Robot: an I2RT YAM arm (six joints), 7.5 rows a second.
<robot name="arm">
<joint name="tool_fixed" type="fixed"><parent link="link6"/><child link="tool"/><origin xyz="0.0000 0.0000 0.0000" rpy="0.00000 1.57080 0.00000"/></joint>
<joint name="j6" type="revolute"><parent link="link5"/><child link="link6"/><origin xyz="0.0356 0.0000 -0.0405" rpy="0.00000 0.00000 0.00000"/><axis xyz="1 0 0"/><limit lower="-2.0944" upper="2.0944"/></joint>
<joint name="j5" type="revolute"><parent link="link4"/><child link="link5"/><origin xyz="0.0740 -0.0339 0.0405" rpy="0.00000 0.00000 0.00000"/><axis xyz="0 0 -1"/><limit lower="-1.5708" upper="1.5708"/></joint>
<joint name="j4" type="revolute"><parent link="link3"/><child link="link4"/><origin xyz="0.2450 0.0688 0.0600" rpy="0.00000 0.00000 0.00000"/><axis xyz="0 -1 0"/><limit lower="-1.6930" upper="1.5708"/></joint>
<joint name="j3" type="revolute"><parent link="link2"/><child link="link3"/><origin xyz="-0.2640 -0.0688 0.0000" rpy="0.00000 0.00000 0.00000"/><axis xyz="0 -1 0"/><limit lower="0.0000" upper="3.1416"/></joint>
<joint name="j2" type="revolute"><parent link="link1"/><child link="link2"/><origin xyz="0.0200 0.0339 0.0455" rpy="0.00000 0.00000 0.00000"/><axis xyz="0 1 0"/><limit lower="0.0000" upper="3.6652"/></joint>
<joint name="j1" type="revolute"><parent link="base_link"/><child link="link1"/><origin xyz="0.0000 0.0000 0.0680" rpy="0.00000 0.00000 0.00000"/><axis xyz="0 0 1"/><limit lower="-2.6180" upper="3.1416"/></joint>
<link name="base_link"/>
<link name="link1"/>
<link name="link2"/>
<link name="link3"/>
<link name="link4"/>
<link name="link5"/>
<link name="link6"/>
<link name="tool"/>
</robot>
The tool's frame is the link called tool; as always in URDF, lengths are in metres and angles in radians.
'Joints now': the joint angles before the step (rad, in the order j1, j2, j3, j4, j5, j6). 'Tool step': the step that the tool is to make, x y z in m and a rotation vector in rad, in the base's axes. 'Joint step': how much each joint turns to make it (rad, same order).
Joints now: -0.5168 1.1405 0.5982 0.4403 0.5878 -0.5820
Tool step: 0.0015 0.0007 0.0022 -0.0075 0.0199 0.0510
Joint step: -0.0006 -0.0033 0.0078 -0.0110 -0.0496 -0.0254
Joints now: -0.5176 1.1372 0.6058 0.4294 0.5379 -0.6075
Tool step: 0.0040 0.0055 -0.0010 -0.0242 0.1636 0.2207
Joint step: 0.0007 -0.0153 0.0195 -0.1045 -0.2043 -0.1442
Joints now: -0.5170 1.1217 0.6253 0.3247 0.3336 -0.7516
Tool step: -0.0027 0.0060 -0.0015 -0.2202 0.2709 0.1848
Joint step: -0.0015 -0.0307 -0.0088 -0.0500 -0.1244 -0.3674
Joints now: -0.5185 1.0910 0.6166 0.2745 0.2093 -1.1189
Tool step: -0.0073 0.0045 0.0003 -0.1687 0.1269 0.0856
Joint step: -0.0061 -0.0439 -0.0266 -0.0017 -0.0502 -0.2270
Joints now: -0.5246 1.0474 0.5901 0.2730 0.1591 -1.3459
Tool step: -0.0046 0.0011 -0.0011 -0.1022 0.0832 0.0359
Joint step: -0.0087 -0.0220 -0.0145 -0.0073 -0.0200 -0.1377
